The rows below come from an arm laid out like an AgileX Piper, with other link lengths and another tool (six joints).
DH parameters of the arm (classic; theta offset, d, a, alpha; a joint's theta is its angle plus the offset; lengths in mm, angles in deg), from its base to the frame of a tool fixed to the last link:
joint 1: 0 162.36 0 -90
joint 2: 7.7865 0 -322.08 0
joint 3: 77.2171 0 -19.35 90
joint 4: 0 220.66 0 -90
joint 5: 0 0 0 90
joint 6: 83.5 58.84 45.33 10
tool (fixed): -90 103.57 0 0
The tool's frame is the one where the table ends.
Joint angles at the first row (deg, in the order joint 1, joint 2, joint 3, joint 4, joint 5, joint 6):
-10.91, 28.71, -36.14, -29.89, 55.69, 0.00
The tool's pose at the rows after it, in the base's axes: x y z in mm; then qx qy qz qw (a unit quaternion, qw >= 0):
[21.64 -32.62 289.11 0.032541 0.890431 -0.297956 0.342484]
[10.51 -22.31 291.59 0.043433 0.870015 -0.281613 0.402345]
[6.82 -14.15 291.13 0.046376 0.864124 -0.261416 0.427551]
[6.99 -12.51 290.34 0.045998 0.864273 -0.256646 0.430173]
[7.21 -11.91 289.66 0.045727 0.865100 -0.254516 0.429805]
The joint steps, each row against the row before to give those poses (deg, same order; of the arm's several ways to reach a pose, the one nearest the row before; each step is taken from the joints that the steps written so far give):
0.00, -11.45, 1.48, 3.00, 0.24, -0.38
0.00, -6.47, 0.01, 2.94, -0.59, 0.00
0.00, -2.58, 0.10, 2.76, -0.11, 0.00
0.00, -0.24, 0.19, 0.60, -0.13, -0.01
0.00, 0.00, 0.11, 0.24, 0.00, 0.01

